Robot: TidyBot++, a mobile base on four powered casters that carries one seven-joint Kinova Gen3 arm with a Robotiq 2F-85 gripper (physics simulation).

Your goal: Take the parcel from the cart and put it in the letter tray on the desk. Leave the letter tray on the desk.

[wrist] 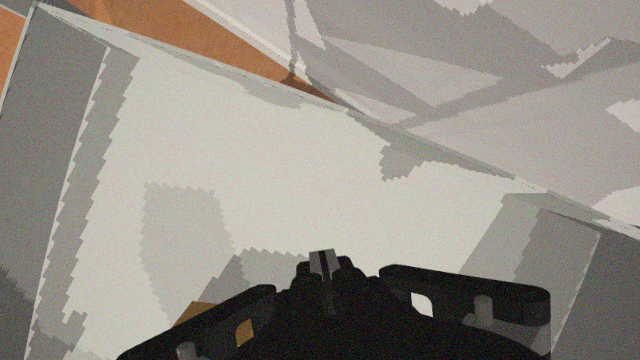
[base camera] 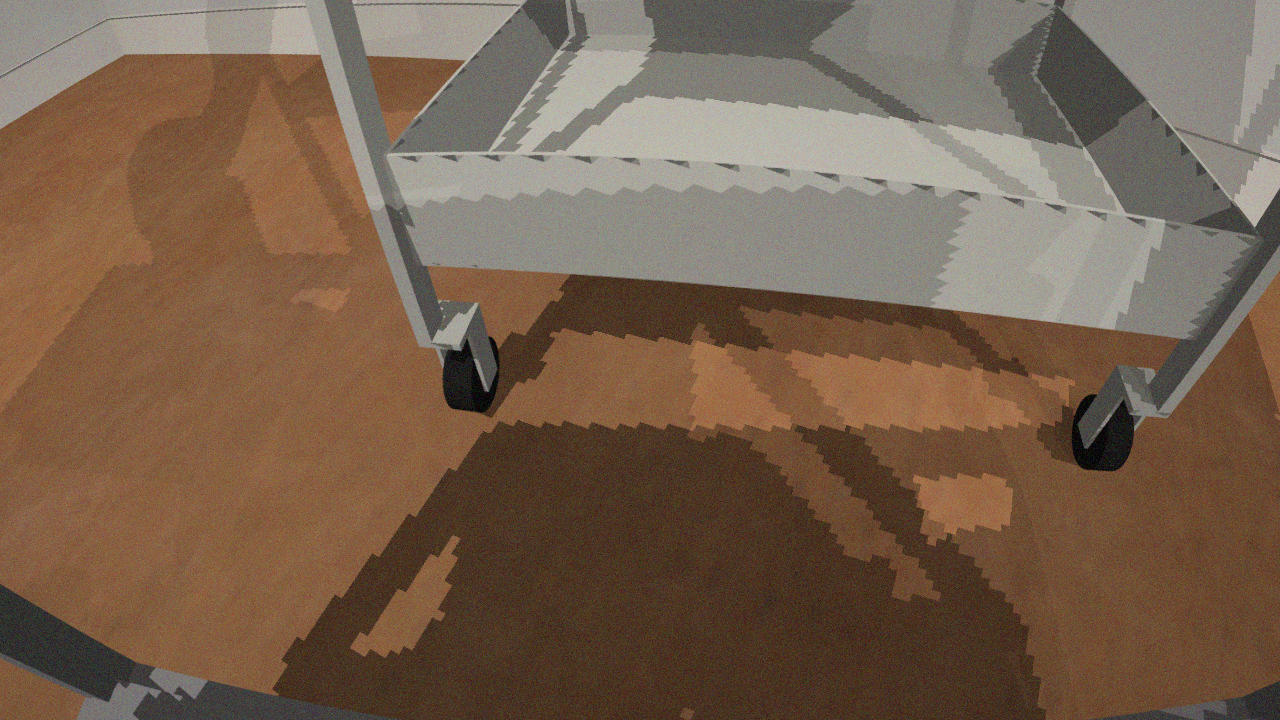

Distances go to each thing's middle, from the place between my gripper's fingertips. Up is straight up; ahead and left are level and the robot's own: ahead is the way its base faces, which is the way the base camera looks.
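Scene:
There is the tan cardboard parcel (wrist: 195,307), and my hand is 4 cm above it, while also being 9 cm past it and 5 cm to the right of it.

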